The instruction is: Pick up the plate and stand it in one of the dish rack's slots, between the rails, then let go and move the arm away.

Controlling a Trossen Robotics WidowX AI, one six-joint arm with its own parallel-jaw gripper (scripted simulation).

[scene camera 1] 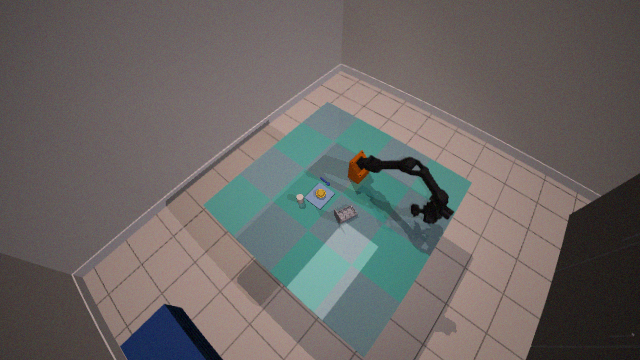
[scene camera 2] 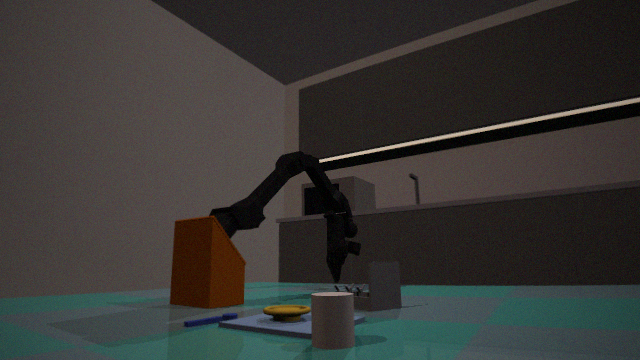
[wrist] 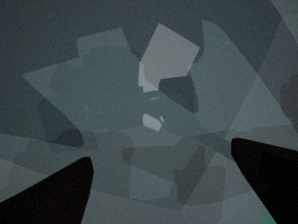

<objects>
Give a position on a beige cup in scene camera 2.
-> At 332,313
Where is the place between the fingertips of my gripper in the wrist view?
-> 162,155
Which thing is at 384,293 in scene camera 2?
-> A grey dish rack.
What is my gripper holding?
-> Nothing.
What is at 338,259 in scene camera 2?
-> My gripper.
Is my gripper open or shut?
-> Open.
</objects>
